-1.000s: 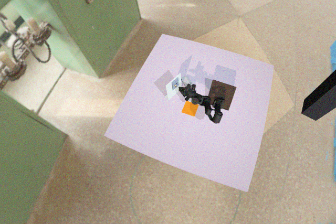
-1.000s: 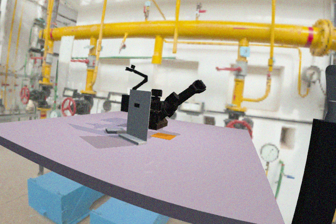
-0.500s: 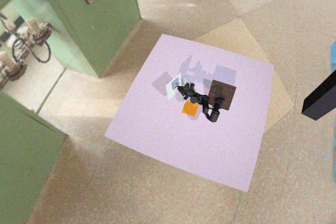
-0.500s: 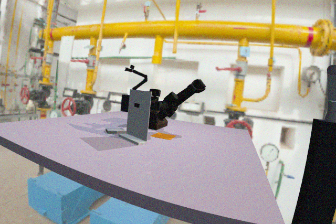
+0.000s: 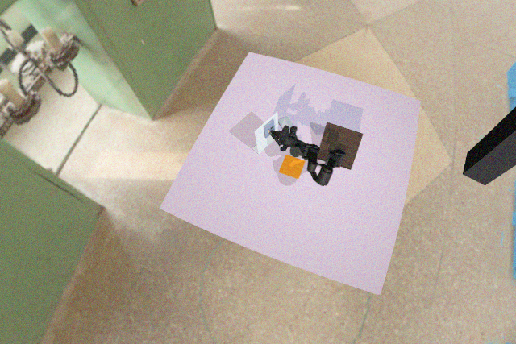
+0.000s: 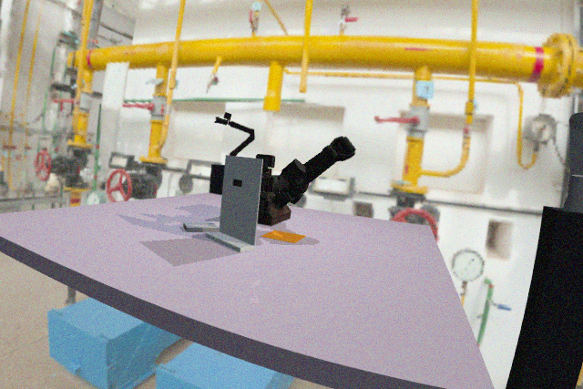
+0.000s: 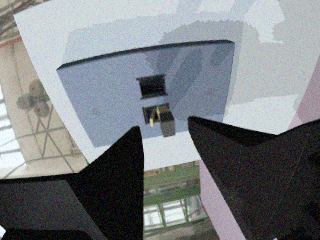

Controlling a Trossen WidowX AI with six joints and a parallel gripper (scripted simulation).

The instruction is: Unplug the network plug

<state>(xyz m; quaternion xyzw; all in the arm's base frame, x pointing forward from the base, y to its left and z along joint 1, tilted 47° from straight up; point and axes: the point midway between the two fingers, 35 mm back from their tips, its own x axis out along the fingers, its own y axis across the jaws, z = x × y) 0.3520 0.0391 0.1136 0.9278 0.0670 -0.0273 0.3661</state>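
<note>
Right now my gripper tip is 1 cm short of the network plug. The rest, counted from my gripper tip: grey flat piece (18 cm to the right, 17 cm below); orange marked square (16 cm behind, 5 cm to the left, 17 cm below); grey upright panel (3 cm ahead, 1 cm to the right, 6 cm below).
</note>
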